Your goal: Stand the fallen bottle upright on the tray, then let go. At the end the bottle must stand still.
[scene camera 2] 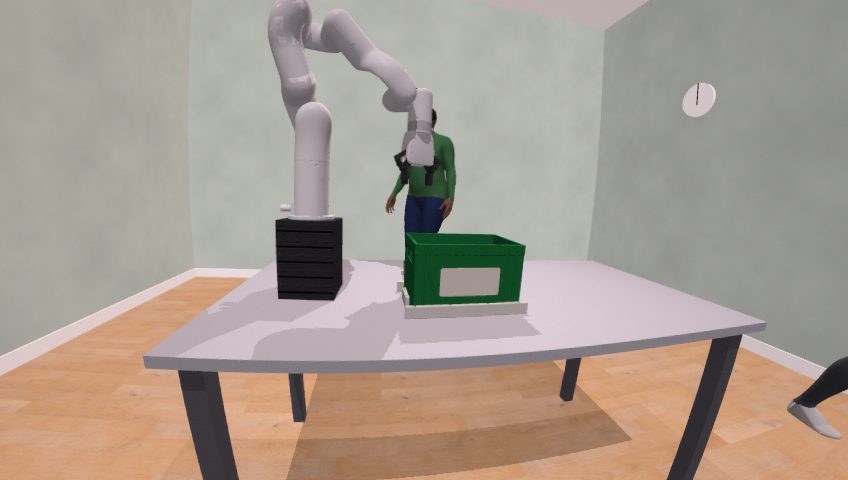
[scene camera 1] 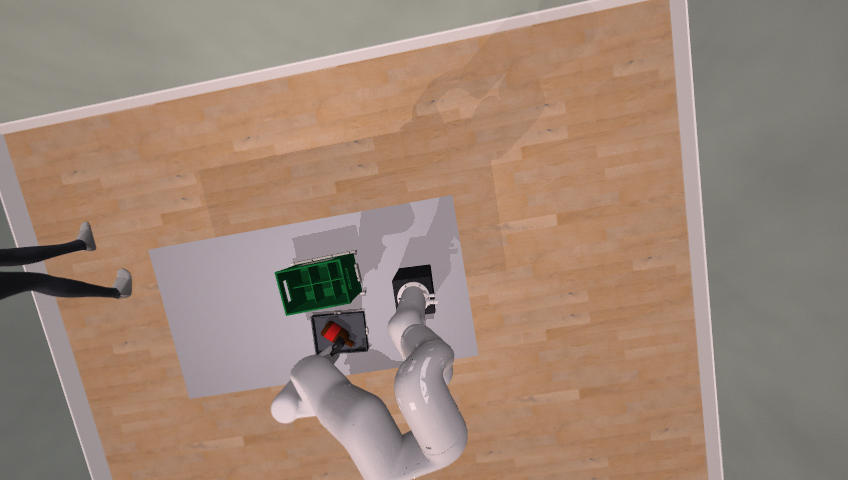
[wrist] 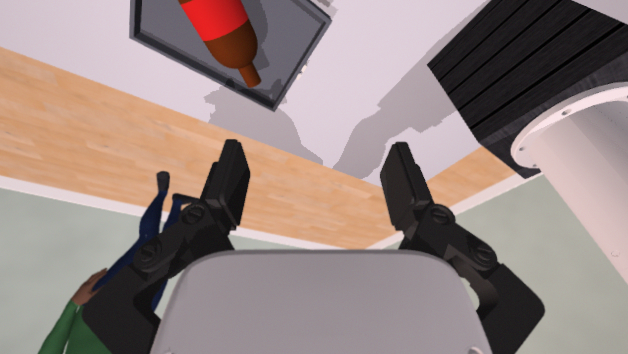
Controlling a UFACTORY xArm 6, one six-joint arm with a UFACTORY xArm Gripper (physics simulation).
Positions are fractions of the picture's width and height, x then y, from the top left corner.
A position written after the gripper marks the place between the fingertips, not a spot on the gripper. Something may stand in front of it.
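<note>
Scene camera 2: green crate (scene camera 2: 0.52,0.56). Scene camera 1: green crate (scene camera 1: 0.39,0.59), dark grey tray (scene camera 1: 0.42,0.67). Wrist view: the gripper (wrist: 0.50,0.44), dark grey tray (wrist: 0.45,0.12); green crate out of frame in the wrist view.
</note>
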